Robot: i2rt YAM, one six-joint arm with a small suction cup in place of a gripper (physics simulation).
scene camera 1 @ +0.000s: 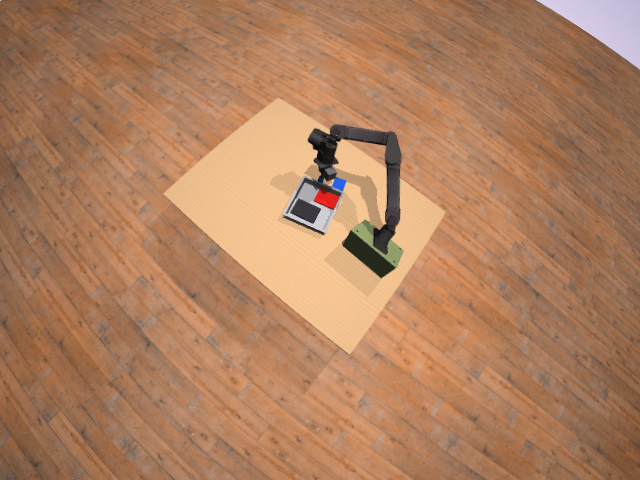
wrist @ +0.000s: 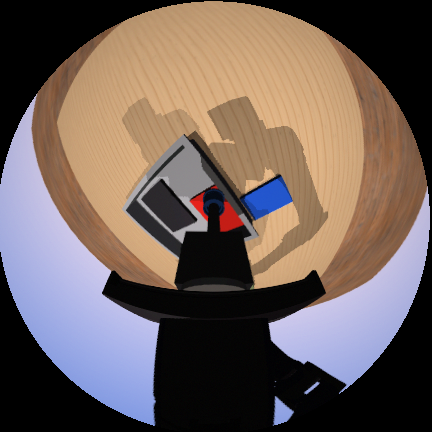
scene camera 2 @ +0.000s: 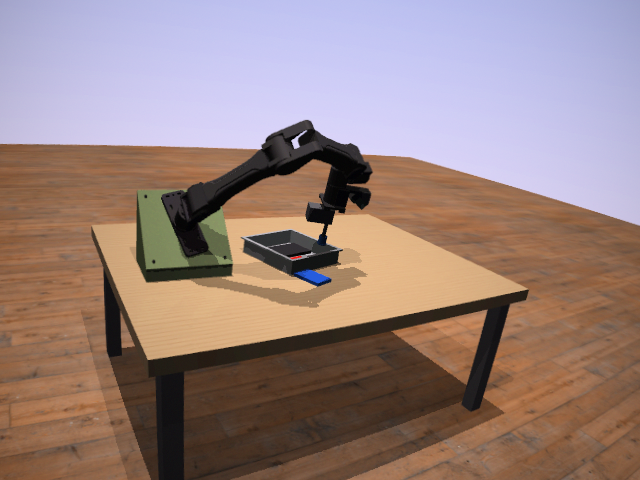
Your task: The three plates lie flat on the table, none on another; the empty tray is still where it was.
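Observation:
The grey tray stands on the table with two plates flat inside. The black plate lies at one side, the red plate at the other, apart from it. The blue plate lies flat on the table close beside the tray's wall. My suction cup hangs low over the tray, above the red plate in the wrist view, and holds nothing. The tray wall hides part of the red plate in scene camera 2.
The green wedge base carries the arm and stands near the table's edge, apart from the tray. The wooden table has open edges. The tray's raised walls surround the black and red plates.

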